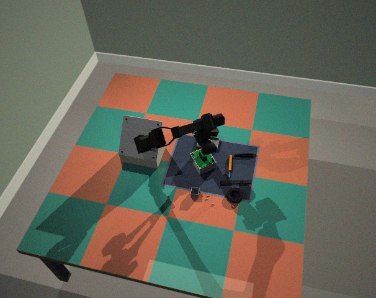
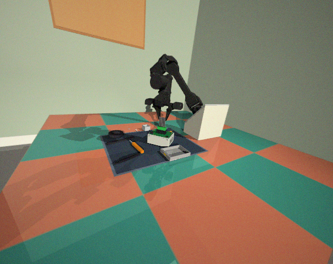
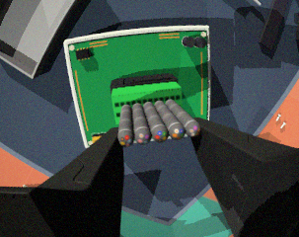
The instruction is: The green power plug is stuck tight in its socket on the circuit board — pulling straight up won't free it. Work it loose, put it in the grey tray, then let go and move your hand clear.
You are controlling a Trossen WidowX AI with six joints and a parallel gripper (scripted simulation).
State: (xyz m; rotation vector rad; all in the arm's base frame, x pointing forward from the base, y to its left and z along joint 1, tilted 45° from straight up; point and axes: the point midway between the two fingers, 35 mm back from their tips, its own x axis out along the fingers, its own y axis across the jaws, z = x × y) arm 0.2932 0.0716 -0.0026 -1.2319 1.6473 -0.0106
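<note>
Now: the green power plug 40 mm below my gripper tip. Also, from my gripper tip: black bar: 200 mm ahead, 70 mm to the right, 120 mm below; dark mat: 50 mm ahead, 130 mm below.
</note>
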